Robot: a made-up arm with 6 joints.
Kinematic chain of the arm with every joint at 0, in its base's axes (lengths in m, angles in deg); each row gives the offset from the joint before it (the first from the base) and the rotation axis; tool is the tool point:
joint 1: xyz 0 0 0.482 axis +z
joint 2: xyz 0.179 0 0 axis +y
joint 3: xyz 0 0 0.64 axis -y
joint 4: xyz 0 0 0.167 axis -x
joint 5: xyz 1.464 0 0 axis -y
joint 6: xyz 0.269 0 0 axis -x
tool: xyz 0 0 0
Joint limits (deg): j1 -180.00..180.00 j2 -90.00..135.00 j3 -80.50..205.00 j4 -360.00..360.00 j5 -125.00..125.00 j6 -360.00..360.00
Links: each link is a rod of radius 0.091 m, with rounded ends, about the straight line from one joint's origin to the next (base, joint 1, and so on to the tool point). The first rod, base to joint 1, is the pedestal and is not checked.
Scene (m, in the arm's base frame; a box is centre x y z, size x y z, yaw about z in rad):
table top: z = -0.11
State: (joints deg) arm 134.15 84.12 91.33 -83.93 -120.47 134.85
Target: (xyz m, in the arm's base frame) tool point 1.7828 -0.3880 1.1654
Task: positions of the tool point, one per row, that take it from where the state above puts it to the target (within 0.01 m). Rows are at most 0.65 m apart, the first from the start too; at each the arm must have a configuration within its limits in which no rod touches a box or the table.
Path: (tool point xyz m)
1: -1.6235 1.0998 1.3996
2: -1.4548 0.7657 1.8781
3: -1.1336 0.4007 2.2486
4: -0.6812 0.0532 2.4758
5: -0.1381 -0.2335 2.5362
6: 0.4417 -0.4277 2.4210
7: 0.9953 -0.5135 2.1367
8: 1.4601 -0.4935 1.7062
9: 1.7828 -0.3878 1.1653

